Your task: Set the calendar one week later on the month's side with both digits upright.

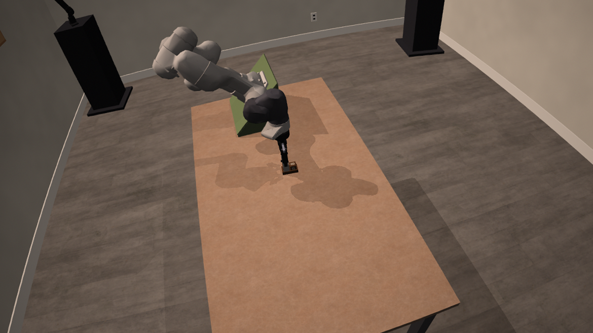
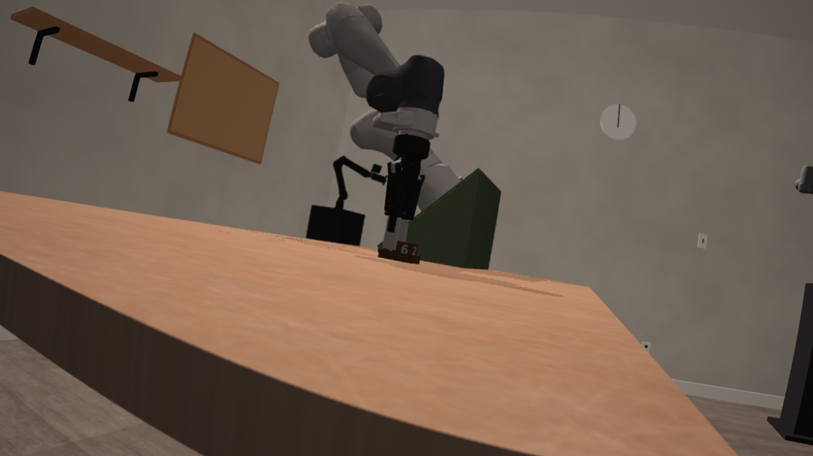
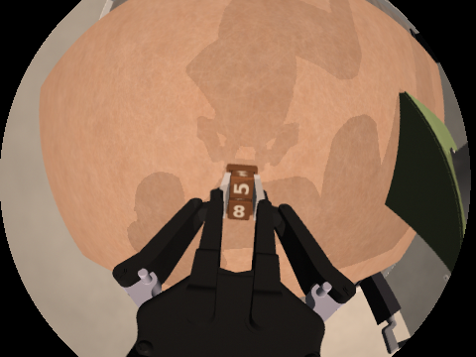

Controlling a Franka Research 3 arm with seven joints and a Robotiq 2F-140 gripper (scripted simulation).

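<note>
My hand is 40 mm above the brown calendar tray and 20 mm to the right of it.
</note>
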